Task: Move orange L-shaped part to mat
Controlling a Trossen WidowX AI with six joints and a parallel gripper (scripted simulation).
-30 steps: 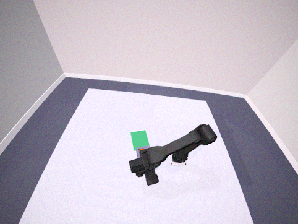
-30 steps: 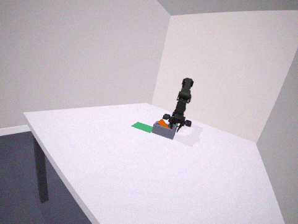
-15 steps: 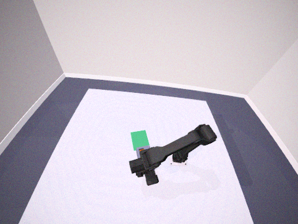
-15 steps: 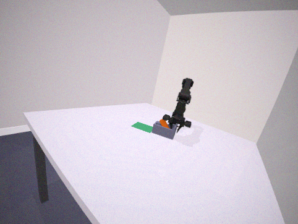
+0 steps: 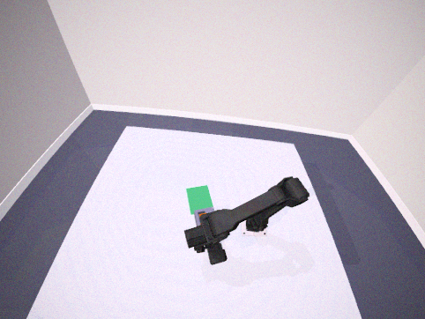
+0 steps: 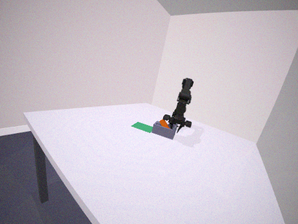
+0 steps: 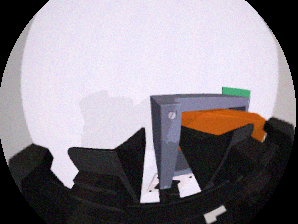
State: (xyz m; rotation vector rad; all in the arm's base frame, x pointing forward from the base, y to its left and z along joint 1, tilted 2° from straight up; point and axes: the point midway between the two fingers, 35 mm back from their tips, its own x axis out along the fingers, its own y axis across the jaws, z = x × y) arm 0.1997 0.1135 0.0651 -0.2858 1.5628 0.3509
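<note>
The orange L-shaped part is 50 mm to the right of my gripper tip, 20 mm ahead of it and 10 mm above it. Round my gripper tip: green mat 210 mm to the right, 80 mm ahead, 50 mm below.
</note>
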